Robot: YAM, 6 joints.
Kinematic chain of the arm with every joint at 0, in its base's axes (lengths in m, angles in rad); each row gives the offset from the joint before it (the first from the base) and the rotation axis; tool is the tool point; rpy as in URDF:
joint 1: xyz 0 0 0.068 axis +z
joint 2: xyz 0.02 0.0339 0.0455 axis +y
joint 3: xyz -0.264 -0.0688 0 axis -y
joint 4: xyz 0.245 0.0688 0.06 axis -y
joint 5: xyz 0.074 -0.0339 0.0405 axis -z
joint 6: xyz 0.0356 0 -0.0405 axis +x
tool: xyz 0 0 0 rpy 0 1.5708 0
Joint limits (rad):
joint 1: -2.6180..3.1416
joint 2: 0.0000..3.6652
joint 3: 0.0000..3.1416
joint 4: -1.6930..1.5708
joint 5: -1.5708..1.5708
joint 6: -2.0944..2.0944
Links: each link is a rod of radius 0.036 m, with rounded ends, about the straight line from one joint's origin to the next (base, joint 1, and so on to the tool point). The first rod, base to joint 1, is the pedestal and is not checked.
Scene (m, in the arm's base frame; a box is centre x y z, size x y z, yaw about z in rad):
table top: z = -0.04
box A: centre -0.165 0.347 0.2 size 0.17 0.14 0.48 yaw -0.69
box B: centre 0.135 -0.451 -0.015 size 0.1 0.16 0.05 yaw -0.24
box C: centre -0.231 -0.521 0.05 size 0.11 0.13 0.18 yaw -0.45
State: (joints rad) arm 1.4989 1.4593 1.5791 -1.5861 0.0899 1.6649
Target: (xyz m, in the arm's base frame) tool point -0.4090 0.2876 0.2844
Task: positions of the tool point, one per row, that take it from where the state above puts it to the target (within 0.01 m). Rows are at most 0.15 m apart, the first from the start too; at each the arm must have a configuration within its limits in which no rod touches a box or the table.
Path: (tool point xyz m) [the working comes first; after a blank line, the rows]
Joints at the target: 2.5298 2.2423 2.2008 -0.8545 0.0147 1.6649
Straight joint move there: touches box A.

1: -0.0421 0.2317 0.4182
2: -0.0937 0.1955 0.4796
3: -0.1209 0.1365 0.5355
4: -0.2190 0.2203 0.4840
5: -0.3197 0.2717 0.3979
6: -0.4090 0.2876 0.2844

